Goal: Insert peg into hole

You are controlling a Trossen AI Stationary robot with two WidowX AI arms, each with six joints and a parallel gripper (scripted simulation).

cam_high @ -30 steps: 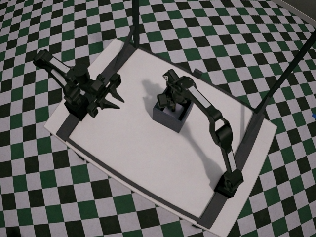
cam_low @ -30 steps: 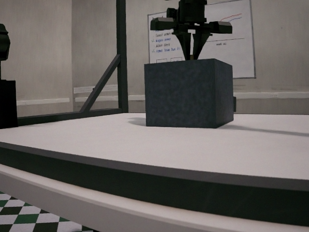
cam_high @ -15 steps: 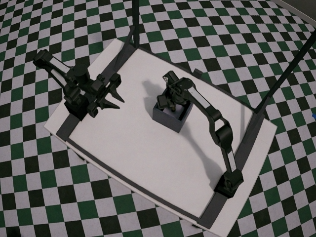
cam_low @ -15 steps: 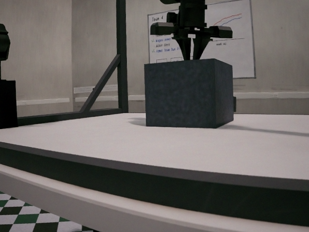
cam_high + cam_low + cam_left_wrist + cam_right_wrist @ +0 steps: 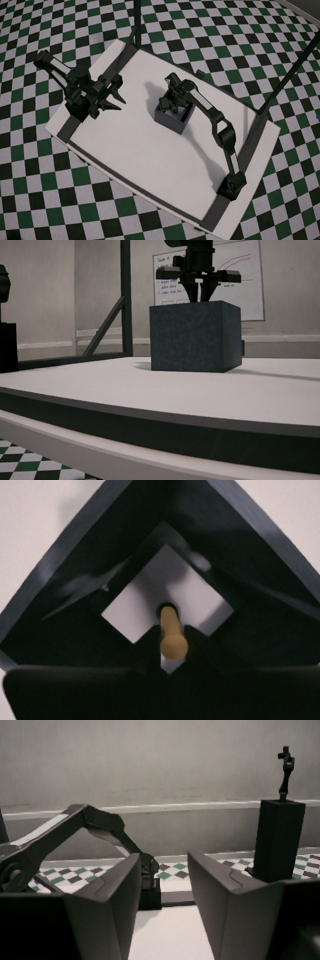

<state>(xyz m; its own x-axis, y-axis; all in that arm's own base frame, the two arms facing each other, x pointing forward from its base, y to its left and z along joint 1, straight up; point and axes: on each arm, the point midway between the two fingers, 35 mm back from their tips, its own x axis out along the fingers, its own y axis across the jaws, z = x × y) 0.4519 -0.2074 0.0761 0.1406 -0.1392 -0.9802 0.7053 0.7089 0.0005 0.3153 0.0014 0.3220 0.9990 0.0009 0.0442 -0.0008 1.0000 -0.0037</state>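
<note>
Now: left hand 6 cm above the tan peg. The rest, counted from my left hand: dark border strip (44 cm ahead, 15 cm below, 2 cm to the right); then pale plate (11 cm below).
</note>
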